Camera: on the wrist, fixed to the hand. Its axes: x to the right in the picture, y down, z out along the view.
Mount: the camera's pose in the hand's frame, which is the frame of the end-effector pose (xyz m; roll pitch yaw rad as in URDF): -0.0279 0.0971 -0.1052 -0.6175 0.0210 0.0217
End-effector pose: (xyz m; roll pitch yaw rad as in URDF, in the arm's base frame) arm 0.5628 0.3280 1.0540 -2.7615 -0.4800 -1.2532
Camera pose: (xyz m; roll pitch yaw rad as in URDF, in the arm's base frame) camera 0.4234 0.3382 1.0958 2.9187 -0.4912 -1.2849
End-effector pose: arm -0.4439 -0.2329 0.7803 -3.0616 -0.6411 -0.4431
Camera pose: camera -0.5617 -0.2935 0.8414 2.6217 -0.6601 -0.4726
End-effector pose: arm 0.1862 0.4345 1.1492 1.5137 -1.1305 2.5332
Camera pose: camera 0.2003 0.2900 1.1627 0.8465 -1.1504 2.5876
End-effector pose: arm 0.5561 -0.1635 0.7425 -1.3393 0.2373 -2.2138
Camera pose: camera 0.5250 -0.0714 0.6337 -1.9610 0.2632 -2.2298
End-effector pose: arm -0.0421 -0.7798 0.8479 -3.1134 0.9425 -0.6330
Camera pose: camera -0.0477 -0.8998 0.9307 2.5225 0.9218 -0.6699
